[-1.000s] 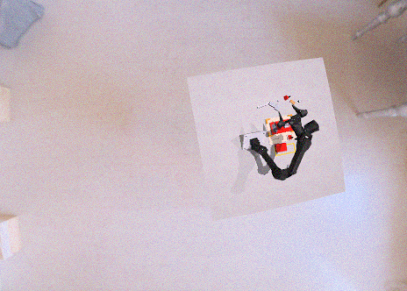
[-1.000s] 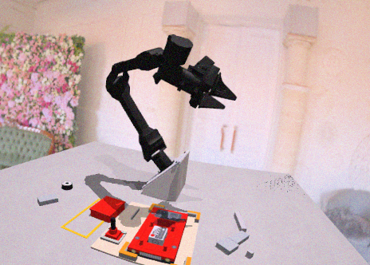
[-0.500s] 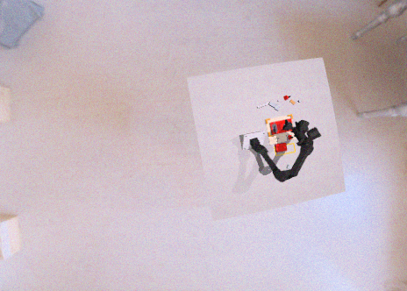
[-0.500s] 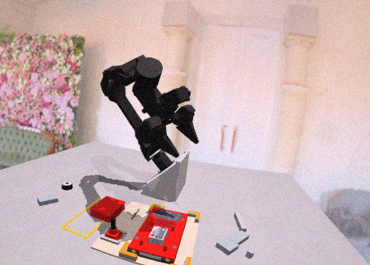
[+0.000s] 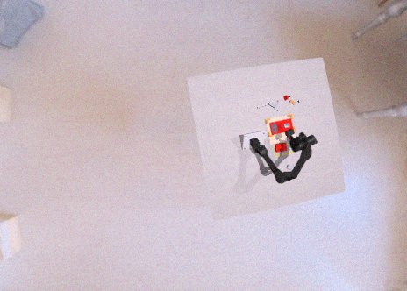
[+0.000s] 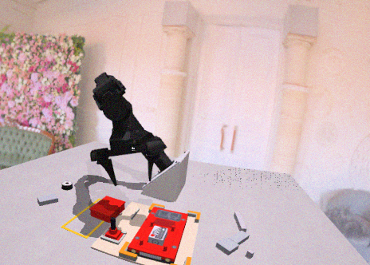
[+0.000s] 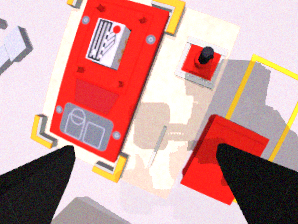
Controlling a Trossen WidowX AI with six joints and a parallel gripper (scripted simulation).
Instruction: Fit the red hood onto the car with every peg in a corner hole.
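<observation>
Now: gripper tip 2 cm past the red hood, 8 cm to the left of it and 11 cm above it. Also, from my gripper tip: grey engine block (7 cm ahead, 10 cm to the left, 10 cm below).
</observation>
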